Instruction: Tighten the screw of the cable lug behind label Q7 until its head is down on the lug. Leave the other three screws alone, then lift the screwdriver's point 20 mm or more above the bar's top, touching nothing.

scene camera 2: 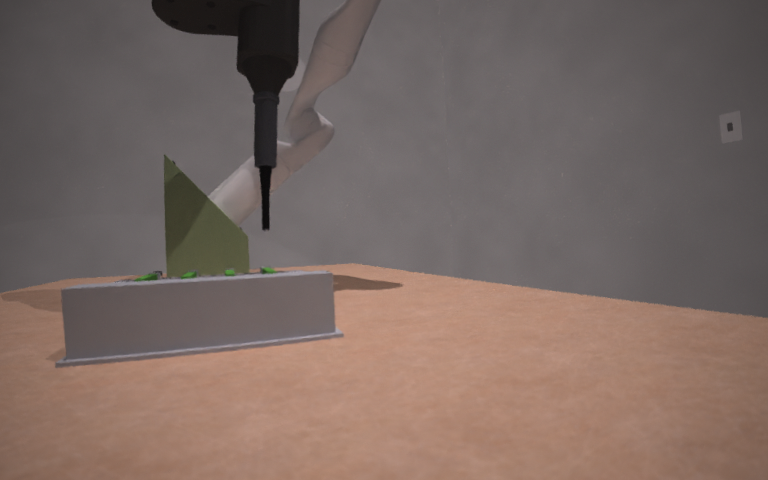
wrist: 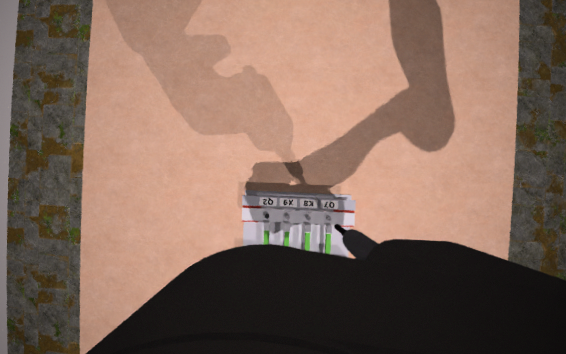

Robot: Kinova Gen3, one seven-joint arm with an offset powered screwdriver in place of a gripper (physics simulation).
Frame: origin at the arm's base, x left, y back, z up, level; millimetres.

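Seen in the pictures: end effector, tool point: (scene camera 2: 266, 231) (wrist: 336, 226); arm's base, origin of the base link: (scene camera 2: 221, 213).
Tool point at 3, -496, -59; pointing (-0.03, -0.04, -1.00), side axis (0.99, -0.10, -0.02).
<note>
Offsets run from my tool point to a thing's top centre, as dx, dy, dz. "*": to the spot under its first point. Level surfaces: height alone.
The screwdriver @[+1, +1, +64] (scene camera 2: 265, 228) (wrist: 338, 227) points straight down. In the scene view its point hangs in the air, clearly above the top of the grey bar block @[-54, -29, -33] (scene camera 2: 198, 316), touching nothing. In the wrist view the label Q7 @[-1, +24, -41] (wrist: 329, 204) is upside down at the right end of the label row. The Q7 screw @[-3, +2, -36] (wrist: 328, 217) shows as a small grey spot beside it, uncovered, with the screwdriver's point to its lower right. Its head height cannot be judged. The other screws are at K8 @[-35, +5, -33] (wrist: 307, 217), X9 @[-67, +8, -33] (wrist: 286, 216) and Q2 @[-99, +11, -33] (wrist: 266, 215); the Q2 one looks darker.
Green-marked cables @[* -11, -54, -33] (scene camera 2: 267, 270) (wrist: 328, 243) run from the lugs. A green sloping panel (scene camera 2: 206, 243) stands behind the block. The pale arm (scene camera 2: 336, 42) rises behind the tool. The tool's black body (wrist: 320, 300) hides the lower wrist view. Arm shadows lie on the table @[dz -83] (scene camera 2: 481, 384) (wrist: 165, 200).
</note>
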